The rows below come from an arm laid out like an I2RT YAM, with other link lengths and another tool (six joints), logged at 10 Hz.
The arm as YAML. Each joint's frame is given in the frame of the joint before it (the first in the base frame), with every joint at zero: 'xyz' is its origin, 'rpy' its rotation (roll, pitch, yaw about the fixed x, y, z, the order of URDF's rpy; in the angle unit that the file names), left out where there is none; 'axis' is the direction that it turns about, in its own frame. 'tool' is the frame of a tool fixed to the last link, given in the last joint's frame.
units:
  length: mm
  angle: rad
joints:
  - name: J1
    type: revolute
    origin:
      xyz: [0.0, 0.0, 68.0]
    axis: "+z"
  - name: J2
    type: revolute
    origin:
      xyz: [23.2, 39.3, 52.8]
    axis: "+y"
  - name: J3
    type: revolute
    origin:
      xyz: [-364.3, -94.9, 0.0]
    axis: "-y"
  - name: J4
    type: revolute
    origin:
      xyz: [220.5, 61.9, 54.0]
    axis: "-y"
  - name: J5
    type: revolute
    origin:
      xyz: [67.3, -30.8, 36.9]
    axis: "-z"
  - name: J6
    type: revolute
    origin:
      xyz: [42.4, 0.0, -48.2]
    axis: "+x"
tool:
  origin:
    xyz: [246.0, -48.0, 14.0]
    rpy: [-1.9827, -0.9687, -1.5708]
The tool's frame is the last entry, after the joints.
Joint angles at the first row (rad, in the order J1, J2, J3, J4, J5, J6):
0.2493 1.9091 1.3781 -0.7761 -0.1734 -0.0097
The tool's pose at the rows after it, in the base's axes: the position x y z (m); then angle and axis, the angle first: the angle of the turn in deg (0 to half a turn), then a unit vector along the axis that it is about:
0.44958, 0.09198, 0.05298, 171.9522, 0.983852, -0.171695, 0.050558
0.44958, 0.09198, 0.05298, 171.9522, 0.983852, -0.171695, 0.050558
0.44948, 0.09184, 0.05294, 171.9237, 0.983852, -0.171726, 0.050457
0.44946, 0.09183, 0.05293, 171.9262, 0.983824, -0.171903, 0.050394
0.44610, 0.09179, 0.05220, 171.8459, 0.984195, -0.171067, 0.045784
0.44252, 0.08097, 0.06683, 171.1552, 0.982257, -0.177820, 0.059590
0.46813, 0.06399, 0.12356, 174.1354, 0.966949, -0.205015, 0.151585
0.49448, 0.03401, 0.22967, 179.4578, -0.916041, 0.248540, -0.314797
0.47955, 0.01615, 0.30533, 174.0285, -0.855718, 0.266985, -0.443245
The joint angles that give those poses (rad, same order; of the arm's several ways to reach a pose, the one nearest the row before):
0.2493 1.9091 1.3781 -0.7761 -0.1738 -0.0097
0.2493 1.9091 1.3781 -0.7761 -0.1738 -0.0097
0.2493 1.9091 1.3781 -0.7765 -0.1734 -0.0097
0.2493 1.9091 1.3781 -0.7765 -0.1734 -0.0094
0.2493 1.9087 1.3781 -0.7860 -0.1760 -0.0097
0.2428 1.8641 1.3678 -0.7990 -0.1532 -0.0097
0.2115 1.7317 1.3239 -0.6926 -0.1261 -0.0093
0.1539 1.5055 1.1969 -0.4286 -0.1040 -0.0078
0.1299 1.2976 0.9829 -0.1230 -0.0906 -0.0074

